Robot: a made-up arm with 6 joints.
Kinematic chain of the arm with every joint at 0, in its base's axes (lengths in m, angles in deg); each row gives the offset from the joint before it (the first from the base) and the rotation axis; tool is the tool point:
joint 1: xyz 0 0 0.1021 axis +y
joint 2: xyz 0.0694 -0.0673 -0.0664 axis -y
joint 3: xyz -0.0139 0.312 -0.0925 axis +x
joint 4: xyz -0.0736 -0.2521 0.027 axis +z
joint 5: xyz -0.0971 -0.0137 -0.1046 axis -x
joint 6: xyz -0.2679 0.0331 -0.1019 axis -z
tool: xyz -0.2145 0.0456 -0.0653
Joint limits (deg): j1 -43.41..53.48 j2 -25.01..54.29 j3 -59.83..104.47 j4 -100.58..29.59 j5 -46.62..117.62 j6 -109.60..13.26
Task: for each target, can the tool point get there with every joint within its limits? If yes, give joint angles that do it. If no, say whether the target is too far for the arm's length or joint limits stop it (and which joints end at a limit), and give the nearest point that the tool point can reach.
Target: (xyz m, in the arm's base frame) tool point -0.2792 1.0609 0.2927
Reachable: no: joint limits stop it (at a limit: joint 1, joint 6) | nearest point -0.2091 0.6479 0.2177 | short by 0.426 m
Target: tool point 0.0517 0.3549 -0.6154
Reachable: yes | joints -11.82 45.24 11.62 -31.22 18.17 1.04
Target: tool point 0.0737 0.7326 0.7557
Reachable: no: joint limits stop it (at a limit: joint 1, joint 2, joint 3, joint 6) | nearest point -0.0716 0.5045 0.5533 | short by 0.338 m
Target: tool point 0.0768 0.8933 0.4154
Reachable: no: joint limits stop it (at a limit: joint 1, joint 2, joint 6) | nearest point -0.0178 0.6108 0.3102 | short by 0.316 m
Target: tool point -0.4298 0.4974 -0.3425
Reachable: yes | joints 25.51 46.06 51.78 -40.83 23.13 -10.83
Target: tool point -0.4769 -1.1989 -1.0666
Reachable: no: too far | nearest point -0.2682 -0.4060 -0.5552 | short by 0.966 m
